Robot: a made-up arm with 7 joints.
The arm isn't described. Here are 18 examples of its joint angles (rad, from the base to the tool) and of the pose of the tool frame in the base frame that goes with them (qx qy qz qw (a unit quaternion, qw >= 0); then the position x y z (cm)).
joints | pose
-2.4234 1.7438 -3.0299 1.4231 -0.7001 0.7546 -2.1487 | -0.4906 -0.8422 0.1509 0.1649 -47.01 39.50 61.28
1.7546 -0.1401 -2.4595 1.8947 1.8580 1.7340 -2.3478 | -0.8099 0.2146 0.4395 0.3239 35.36 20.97 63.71
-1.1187 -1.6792 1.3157 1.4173 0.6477 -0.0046 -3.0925 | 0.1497 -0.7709 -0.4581 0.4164 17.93 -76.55 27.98
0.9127 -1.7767 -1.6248 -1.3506 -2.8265 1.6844 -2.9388 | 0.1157 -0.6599 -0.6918 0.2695 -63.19 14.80 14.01
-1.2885 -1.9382 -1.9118 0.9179 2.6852 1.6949 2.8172 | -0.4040 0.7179 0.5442 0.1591 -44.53 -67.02 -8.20
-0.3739 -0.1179 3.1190 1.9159 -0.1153 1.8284 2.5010 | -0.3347 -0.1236 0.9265 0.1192 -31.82 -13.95 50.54
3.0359 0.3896 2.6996 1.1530 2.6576 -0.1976 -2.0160 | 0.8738 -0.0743 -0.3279 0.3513 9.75 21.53 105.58
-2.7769 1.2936 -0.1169 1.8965 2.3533 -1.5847 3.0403 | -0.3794 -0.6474 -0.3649 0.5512 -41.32 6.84 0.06
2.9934 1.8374 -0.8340 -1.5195 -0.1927 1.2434 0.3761 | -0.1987 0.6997 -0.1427 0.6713 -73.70 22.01 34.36
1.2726 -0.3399 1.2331 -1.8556 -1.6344 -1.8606 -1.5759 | 0.0714 0.6512 -0.4031 0.6390 16.31 42.45 56.67
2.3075 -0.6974 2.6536 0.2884 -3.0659 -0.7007 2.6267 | 0.3833 0.5657 -0.7133 0.1556 44.68 62.19 85.55
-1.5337 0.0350 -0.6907 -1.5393 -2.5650 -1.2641 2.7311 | -0.2891 -0.9046 0.1557 0.2718 32.90 -27.17 86.99
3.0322 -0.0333 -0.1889 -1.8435 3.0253 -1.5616 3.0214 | 0.1968 -0.9660 -0.0464 0.1612 40.55 14.06 74.28
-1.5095 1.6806 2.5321 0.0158 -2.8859 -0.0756 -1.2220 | -0.0328 -0.6971 0.7153 0.0354 6.88 101.87 14.99
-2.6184 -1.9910 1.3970 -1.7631 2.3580 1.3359 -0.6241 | 0.3905 0.4222 0.1612 0.8021 5.89 -45.36 -5.74
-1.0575 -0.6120 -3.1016 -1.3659 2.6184 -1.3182 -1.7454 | -0.0444 -0.9331 -0.3351 0.1229 1.56 -9.85 103.43
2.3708 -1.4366 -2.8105 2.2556 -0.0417 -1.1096 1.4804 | 0.1950 -0.2623 -0.3980 0.8572 35.80 15.51 -8.81
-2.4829 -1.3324 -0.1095 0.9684 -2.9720 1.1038 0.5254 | -0.5937 0.4400 0.6654 0.1058 58.46 -47.66 74.15
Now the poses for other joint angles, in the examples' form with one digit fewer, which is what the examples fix.
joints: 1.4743 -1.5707 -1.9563 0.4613 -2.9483 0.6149 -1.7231
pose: 0.618 -0.307 0.485 0.538 4.3 99.1 18.3
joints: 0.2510 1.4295 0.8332 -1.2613 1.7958 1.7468 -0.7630
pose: -0.687 0.573 -0.004 0.447 59.1 3.3 65.6
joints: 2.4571 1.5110 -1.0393 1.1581 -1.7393 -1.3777 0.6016
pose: 0.077 0.120 -0.359 0.922 -37.2 -64.0 -2.0
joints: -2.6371 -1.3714 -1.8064 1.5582 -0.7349 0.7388 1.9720
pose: -0.359 -0.149 -0.911 0.137 22.2 -62.5 19.7
